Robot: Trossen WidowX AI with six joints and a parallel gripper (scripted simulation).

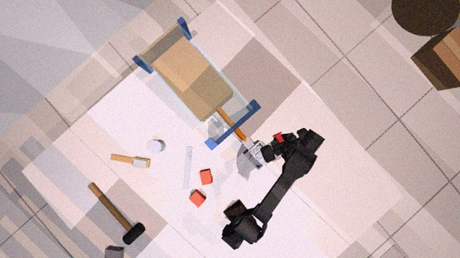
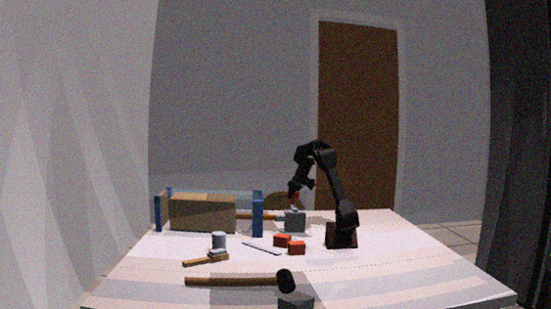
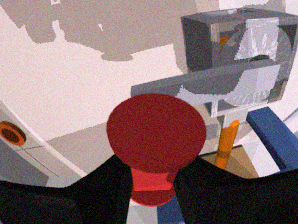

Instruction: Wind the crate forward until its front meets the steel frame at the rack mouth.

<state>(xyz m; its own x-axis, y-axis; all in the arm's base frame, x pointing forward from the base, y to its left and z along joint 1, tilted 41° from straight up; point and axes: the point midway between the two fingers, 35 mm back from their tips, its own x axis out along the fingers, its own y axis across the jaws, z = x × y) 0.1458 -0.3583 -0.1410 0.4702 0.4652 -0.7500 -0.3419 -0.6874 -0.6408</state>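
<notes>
Now: the grey crank bar 1 cm behind my gripper tip, 4 cm to the left of it and 3 cm below it. The rest, counted from my gripper tip: grey winch (3 cm behind, 10 cm to the left, 10 cm below); red knob (1 cm behind, 1 cm to the left); blue steel frame (15 cm ahead, 10 cm to the left, 2 cm below).
</notes>
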